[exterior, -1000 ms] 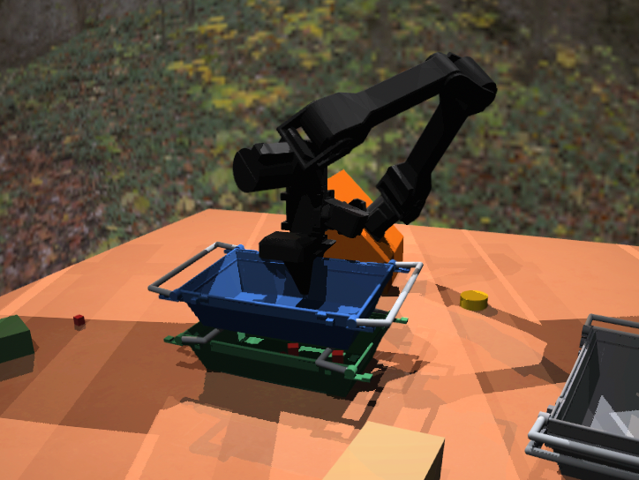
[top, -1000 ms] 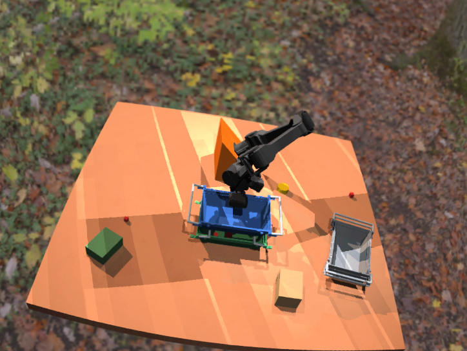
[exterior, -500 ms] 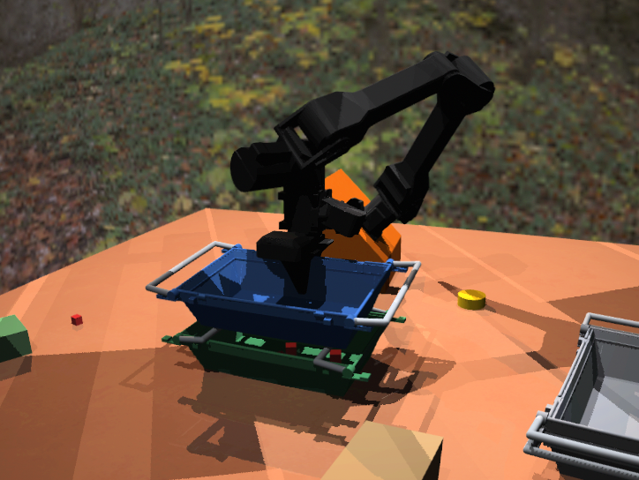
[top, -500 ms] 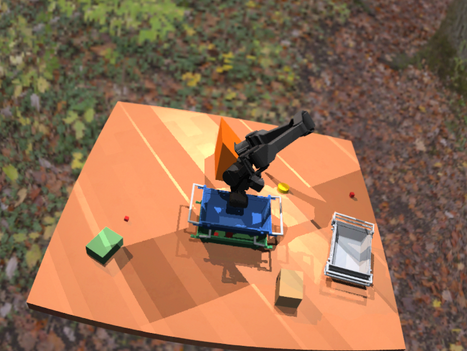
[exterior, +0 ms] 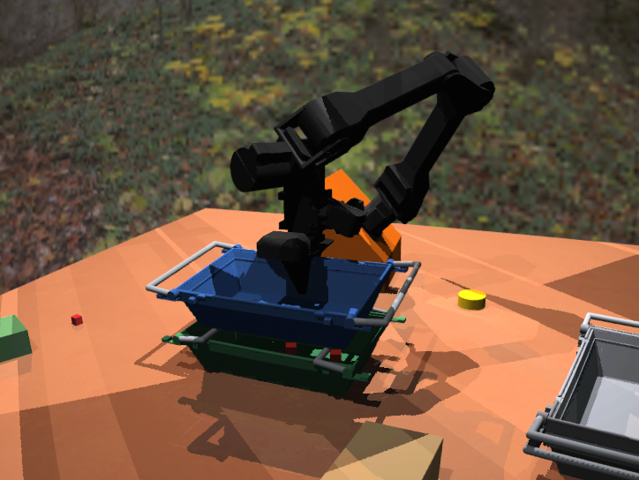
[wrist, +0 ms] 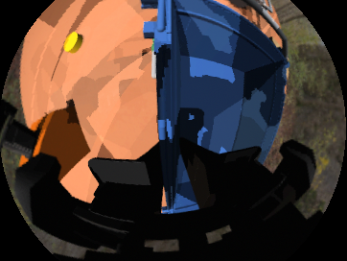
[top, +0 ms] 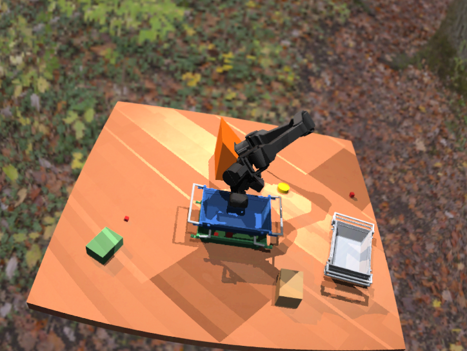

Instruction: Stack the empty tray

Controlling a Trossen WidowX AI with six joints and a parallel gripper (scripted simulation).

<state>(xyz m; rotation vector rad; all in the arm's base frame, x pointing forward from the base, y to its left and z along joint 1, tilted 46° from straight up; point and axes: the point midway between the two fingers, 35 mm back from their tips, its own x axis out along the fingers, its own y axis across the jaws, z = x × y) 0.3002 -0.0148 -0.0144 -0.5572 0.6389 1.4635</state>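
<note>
Right now the blue tray is 7 cm ahead of my gripper tip and 3 cm above it. Round my gripper tip: yellow disc (22 cm behind, 23 cm to the left, 7 cm below); then tan box (33 cm ahead, 18 cm to the left, 5 cm below); then green box (22 cm ahead, 45 cm to the right, 6 cm below).
</note>
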